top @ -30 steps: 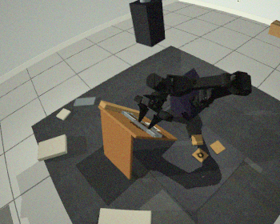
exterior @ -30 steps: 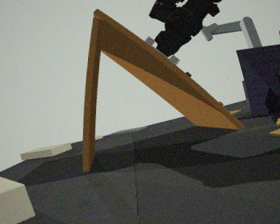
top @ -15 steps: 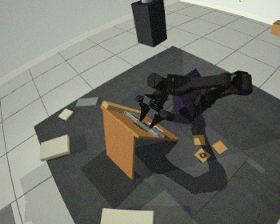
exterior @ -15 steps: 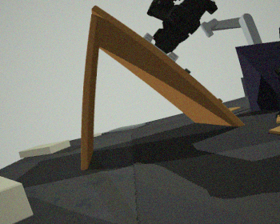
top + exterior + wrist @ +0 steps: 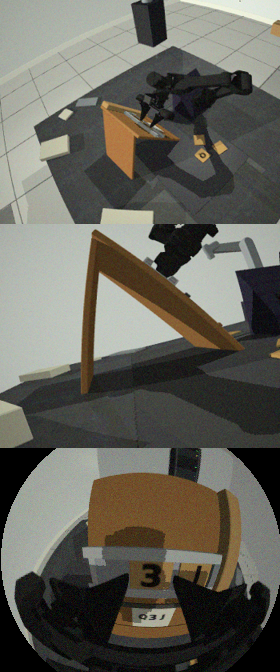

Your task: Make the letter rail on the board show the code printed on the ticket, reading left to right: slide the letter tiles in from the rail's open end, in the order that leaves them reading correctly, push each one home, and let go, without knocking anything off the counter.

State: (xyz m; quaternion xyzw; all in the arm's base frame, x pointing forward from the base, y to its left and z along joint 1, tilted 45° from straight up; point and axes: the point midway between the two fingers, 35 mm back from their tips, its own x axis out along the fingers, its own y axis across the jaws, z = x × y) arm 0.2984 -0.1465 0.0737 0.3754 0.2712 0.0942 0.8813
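Now: gripper tip 5 cm past the white ticket, 1 cm to the left of it and 8 cm above it. Also, from my gripper tip: cream block (38 cm ahead, 40 cm to the right, 16 cm below); then small cream card (19 cm ahead, 59 cm to the right, 17 cm below); then grey card (3 cm ahead, 56 cm to the right, 17 cm below).
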